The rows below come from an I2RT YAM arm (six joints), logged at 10 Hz.
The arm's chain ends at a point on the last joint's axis. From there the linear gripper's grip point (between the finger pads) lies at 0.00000 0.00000 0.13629 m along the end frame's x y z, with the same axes.
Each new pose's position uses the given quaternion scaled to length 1; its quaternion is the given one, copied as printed.
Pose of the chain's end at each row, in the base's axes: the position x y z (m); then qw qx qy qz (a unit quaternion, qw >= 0):
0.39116 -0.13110 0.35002 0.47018 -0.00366 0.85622 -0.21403
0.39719 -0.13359 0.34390 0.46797 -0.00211 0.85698 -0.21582
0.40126 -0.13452 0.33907 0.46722 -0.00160 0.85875 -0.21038
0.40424 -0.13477 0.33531 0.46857 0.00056 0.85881 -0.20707
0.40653 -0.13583 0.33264 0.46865 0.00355 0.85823 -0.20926
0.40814 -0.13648 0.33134 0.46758 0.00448 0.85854 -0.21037
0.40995 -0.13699 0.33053 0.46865 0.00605 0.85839 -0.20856
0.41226 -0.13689 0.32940 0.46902 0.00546 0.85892 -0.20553
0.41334 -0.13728 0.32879 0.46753 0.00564 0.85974 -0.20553
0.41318 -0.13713 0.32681 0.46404 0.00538 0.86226 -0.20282
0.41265 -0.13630 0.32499 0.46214 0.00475 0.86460 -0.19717
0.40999 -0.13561 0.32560 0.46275 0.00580 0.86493 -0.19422
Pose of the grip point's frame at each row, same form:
0.50111 -0.18058 0.28648 0.47018 -0.00366 0.85622 -0.21403
0.50663 -0.18374 0.28000 0.46797 -0.00211 0.85698 -0.21582
0.51072 -0.18356 0.27435 0.46722 -0.00160 0.85875 -0.21038
0.51390 -0.18332 0.27056 0.46857 0.00056 0.85881 -0.20707
0.51596 -0.18524 0.26815 0.46865 0.00355 0.85823 -0.20926
0.51731 -0.18628 0.26671 0.46758 0.00448 0.85854 -0.21037
0.51926 -0.18656 0.26596 0.46865 0.00605 0.85839 -0.20856
0.52176 -0.18571 0.26459 0.46902 0.00546 0.85892 -0.20553
0.52259 -0.18616 0.26360 0.46753 0.00564 0.85974 -0.20553
0.52195 -0.18548 0.26043 0.46404 0.00538 0.86226 -0.20282
0.52131 -0.18337 0.25751 0.46214 0.00475 0.86460 -0.19717
0.51878 -0.18213 0.25796 0.46275 0.00580 0.86493 -0.19422

